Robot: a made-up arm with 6 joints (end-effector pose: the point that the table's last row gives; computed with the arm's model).
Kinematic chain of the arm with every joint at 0, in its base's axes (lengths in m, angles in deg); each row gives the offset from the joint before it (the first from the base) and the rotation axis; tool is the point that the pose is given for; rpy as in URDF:
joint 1: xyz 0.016 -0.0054 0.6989 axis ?
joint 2: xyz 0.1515 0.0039 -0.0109 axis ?
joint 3: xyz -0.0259 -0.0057 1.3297 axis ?
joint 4: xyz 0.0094 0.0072 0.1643 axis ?
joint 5: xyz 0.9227 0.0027 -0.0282 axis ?
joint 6: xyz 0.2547 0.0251 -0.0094 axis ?
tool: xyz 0.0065 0.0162 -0.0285 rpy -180 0 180
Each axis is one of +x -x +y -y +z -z.
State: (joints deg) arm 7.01 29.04 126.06 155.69 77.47 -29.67
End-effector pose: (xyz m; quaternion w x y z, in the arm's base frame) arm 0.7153 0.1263 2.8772 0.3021 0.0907 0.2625 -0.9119
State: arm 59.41 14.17 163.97 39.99 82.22 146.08
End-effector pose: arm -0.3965 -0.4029 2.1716 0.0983 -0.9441 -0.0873 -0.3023
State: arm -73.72 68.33 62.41 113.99 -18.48 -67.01
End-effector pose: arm 0.6148 -2.5033 1.2372 0.2769 -0.6544 -0.6394 0.2938
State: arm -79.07 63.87 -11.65 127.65 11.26 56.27
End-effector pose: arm 0.3412 -1.7666 0.1798 0.4136 0.4907 -0.4334 0.6328
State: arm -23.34 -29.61 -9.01 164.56 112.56 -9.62
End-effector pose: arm 0.3028 -0.1086 2.0727 0.0761 0.6831 -0.2544 0.6804
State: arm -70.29 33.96 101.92 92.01 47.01 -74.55
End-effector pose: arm 0.5755 -1.0775 2.8725 0.2520 0.2127 0.7376 -0.5893
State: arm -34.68 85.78 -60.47 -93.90 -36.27 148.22
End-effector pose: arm 0.6298 -0.2079 0.0289 0.6893 0.3512 -0.5278 -0.3506
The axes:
joint 1: +z
joint 2: +y
joint 3: -y
joint 4: -x
joint 5: -y
joint 6: -x

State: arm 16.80 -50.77 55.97 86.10 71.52 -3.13
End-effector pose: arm -1.3145 -0.1817 2.4760 0.8231 0.1803 0.0558 -0.5356
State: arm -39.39 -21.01 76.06 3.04 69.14 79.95
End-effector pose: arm -0.6253 0.5455 2.9200 0.6795 0.6303 -0.1455 -0.3461
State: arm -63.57 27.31 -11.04 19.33 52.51 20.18
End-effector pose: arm 0.8979 -1.5830 1.4178 0.0319 -0.4145 -0.8520 0.3183
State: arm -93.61 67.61 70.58 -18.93 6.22 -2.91
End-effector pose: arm -0.0849 -2.5619 1.4245 0.1922 0.7153 0.6680 0.0719
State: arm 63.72 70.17 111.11 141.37 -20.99 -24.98
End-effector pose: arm 1.0679 1.8317 2.1132 0.5165 0.1319 0.6625 -0.5262
